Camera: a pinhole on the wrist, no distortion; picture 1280 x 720 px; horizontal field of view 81.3 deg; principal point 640.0 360.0 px. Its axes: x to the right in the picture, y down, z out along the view. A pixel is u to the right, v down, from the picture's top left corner.
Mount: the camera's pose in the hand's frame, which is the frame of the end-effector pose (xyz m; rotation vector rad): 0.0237 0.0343 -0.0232 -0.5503 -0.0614 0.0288
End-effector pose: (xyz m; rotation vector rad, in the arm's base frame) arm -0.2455 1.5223 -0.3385 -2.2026 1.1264 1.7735
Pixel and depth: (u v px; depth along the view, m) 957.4 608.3 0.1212
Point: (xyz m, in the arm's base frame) -0.3709 1.4243 -0.3683
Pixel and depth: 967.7 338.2 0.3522
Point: -0.5987 1.4373 -0.4889
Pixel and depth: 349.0 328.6 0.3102
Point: -0.5518 1.5695 -0.2476
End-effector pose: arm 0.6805 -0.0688 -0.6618 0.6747 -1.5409 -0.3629
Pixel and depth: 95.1 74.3 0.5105
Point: 0.1623 0.1703 -0.9399
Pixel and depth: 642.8 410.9 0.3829
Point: 0.3473 0.0802 -0.5355
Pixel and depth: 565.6 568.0 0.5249
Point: 0.2575 0.2447 -0.4865
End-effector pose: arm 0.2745 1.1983 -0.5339 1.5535 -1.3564 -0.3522
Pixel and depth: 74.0 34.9 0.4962
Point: -0.2736 1.3054 -0.8275
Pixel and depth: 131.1 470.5 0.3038
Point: -0.0708 1.3076 -0.5227
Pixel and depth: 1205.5 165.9 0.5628
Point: -0.1323 0.6023 -0.4519
